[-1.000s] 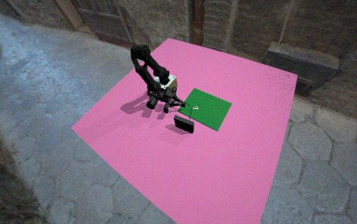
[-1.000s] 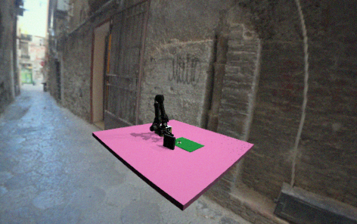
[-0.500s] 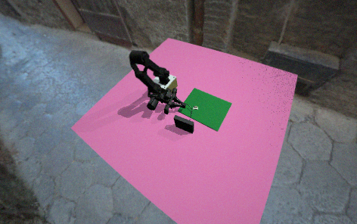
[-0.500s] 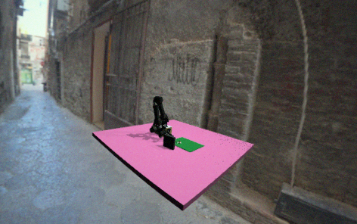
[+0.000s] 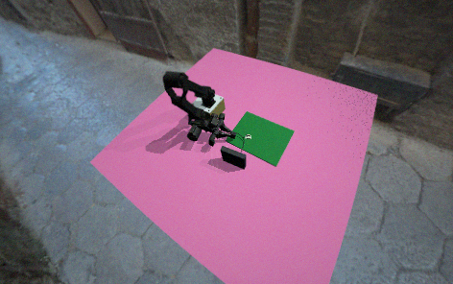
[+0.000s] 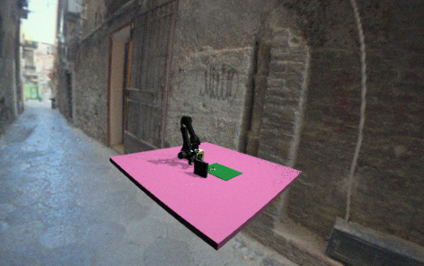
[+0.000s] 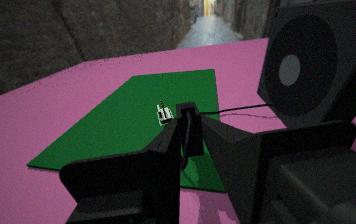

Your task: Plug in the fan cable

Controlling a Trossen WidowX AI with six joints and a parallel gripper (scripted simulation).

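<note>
Right now my gripper tip is 80 mm short of the black fan, 110 mm to the left of it and 10 mm below it. The rest, counted from my gripper tip: black plug: 10 mm below; then green board: 120 mm ahead, 90 mm to the left, 60 mm below.
</note>
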